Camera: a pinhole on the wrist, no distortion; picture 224 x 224 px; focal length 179.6 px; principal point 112.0 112.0 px. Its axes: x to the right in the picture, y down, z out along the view. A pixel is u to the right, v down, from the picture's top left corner.
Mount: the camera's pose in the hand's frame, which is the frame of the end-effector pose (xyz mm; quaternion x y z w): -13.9 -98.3 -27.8 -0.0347 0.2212 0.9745 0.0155
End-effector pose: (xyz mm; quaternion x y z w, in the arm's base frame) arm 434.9 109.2 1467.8 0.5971 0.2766 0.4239 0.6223
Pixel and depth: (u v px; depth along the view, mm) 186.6 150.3 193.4
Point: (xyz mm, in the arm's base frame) 526.8 -59.8 1421.9
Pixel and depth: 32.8 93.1 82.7
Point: 493.3 105.3 1422.8
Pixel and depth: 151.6 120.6 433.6
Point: 663.9 -198.3 1564.6
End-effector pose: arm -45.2 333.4 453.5 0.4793 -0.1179 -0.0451 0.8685
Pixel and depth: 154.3 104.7 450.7
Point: -280.6 125.4 712.0
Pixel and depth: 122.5 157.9 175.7
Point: -115.6 184.5 471.0
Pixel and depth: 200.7 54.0 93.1
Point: -116.0 296.9 437.9
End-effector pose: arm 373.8 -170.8 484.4 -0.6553 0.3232 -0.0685 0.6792
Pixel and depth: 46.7 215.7 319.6
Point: 658.1 68.2 554.8
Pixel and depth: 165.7 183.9 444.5
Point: 485.3 285.7 578.5
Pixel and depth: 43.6 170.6 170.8
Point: 510.4 -69.6 531.4
